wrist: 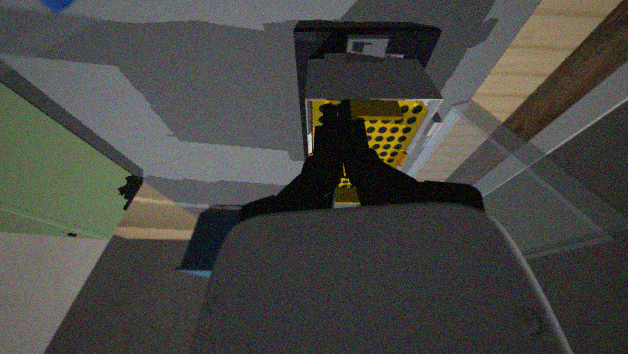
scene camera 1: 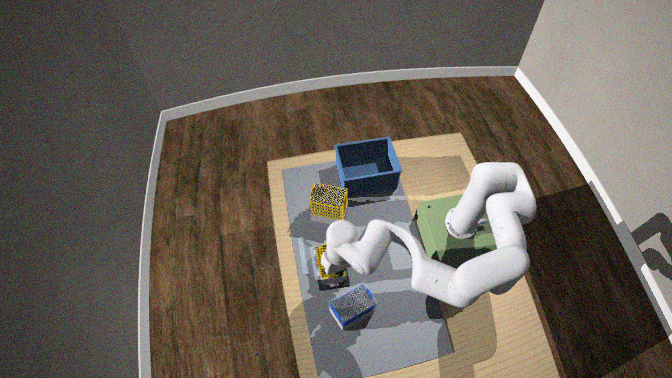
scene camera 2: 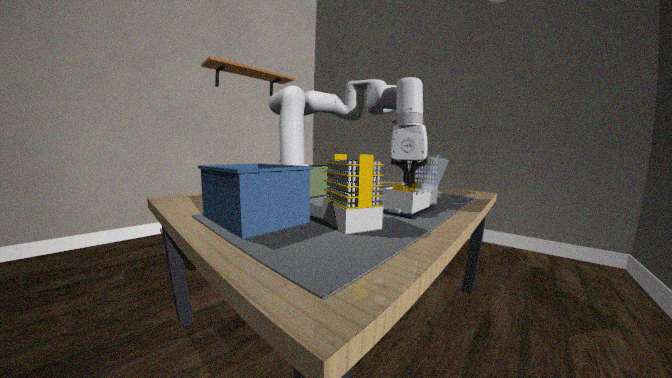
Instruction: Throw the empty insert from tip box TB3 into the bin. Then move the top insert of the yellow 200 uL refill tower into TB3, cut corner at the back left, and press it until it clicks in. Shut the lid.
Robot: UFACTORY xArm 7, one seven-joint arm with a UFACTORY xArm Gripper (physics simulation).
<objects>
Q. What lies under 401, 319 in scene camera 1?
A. A grey mat.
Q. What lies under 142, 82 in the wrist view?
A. A grey mat.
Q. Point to a clear lid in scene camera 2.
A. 434, 168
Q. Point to a yellow insert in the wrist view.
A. At 390, 125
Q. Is my gripper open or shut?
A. Shut.
</objects>
